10 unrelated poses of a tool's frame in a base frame.
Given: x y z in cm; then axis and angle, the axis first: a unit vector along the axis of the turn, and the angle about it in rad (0 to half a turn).
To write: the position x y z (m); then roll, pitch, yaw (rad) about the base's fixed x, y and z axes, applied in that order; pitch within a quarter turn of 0, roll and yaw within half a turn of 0. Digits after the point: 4 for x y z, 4 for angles.
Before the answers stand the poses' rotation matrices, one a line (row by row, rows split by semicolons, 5 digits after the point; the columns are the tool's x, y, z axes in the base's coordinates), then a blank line. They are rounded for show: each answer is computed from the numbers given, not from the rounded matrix.
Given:
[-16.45, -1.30, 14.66, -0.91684, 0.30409, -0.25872, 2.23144]
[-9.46, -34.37, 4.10, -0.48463, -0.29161, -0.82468, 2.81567]
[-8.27, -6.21, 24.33, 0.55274, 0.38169, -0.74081, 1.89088]
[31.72, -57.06, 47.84, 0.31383, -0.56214, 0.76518, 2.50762]
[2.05, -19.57, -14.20, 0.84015, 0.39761, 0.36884, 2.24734]
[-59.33, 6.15, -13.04, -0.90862, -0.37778, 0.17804, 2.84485]
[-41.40, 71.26, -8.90, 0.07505, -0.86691, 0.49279, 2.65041]
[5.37, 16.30, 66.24, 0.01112, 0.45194, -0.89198, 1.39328]
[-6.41, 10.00, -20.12, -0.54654, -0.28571, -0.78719, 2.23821]
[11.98, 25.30, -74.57, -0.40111, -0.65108, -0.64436, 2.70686]
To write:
0.74278 -0.24560 0.62287; -0.65417 -0.46441 0.59698; 0.14265 -0.85088 -0.50562
-0.48999 0.53925 0.68492; 0.01116 -0.78176 0.62348; 0.87166 0.31314 0.37704
0.08700 0.98054 -0.17601; -0.42583 -0.12312 -0.89639; -0.90061 0.15294 0.40683
-0.62784 -0.77181 0.10063; 0.13470 -0.23508 -0.96260; 0.76660 -0.59080 0.25156
0.52170 0.25561 0.81394; 0.83081 -0.36902 -0.41663; 0.19387 0.89358 -0.40488
0.65879 0.61945 -0.42693; 0.72357 -0.67710 0.13411; -0.20600 -0.39727 -0.89428
-0.87118 -0.35486 -0.33930; 0.11000 0.53243 -0.83930; 0.47849 -0.76850 -0.42480
0.17669 0.88210 0.43667; -0.87382 0.34477 -0.34288; -0.45300 -0.32099 0.83172
-0.13537 0.87108 0.47212; -0.36548 -0.48680 0.79338; 0.92093 -0.06515 0.38425
-0.60017 0.76940 0.21867; 0.22664 -0.09860 0.96898; 0.76709 0.63111 -0.11520

[-0.1645, -0.0130, 0.1466, -2.1070, -0.1431, -0.7220]
[-0.0946, -0.3437, 0.0410, 0.6931, -1.0586, 3.1188]
[-0.0827, -0.0621, 0.2433, 0.3596, 1.1212, -1.3693]
[0.3172, -0.5706, 0.4784, -1.1683, -0.8735, 2.9302]
[0.0205, -0.1957, -0.1420, 1.9962, -0.1951, 1.0101]
[-0.5933, 0.0615, -0.1304, -2.7235, 0.2075, 0.8322]
[-0.4140, 0.7126, -0.0890, -2.0758, -0.4989, 3.0160]
[0.0537, 0.1630, 0.6624, -0.3683, 0.4701, -1.3713]
[-0.0641, 0.1000, -0.2012, -0.1680, -1.1704, -1.9255]
[0.1198, 0.2530, -0.7457, 1.7513, -0.8743, 2.7805]

